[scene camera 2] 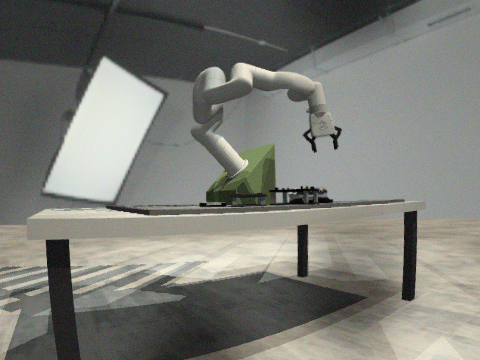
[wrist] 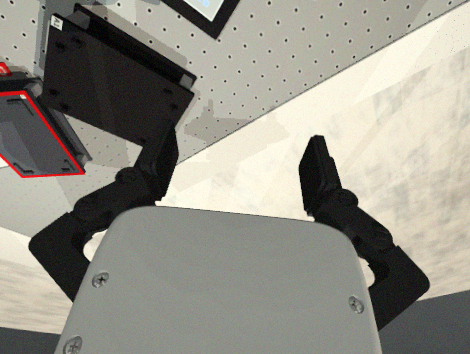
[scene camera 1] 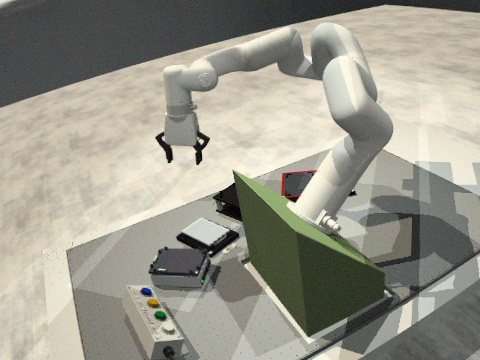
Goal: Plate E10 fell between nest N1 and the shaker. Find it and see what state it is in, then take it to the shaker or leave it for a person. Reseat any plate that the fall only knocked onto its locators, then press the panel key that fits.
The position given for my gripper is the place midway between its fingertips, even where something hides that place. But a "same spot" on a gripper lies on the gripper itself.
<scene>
My gripper shows in scene camera 2 (pixel 325 150), in the wrist view and in scene camera 1. The same spot on my gripper: (wrist: pixel 59 247) is (scene camera 1: pixel 204 139).
</scene>
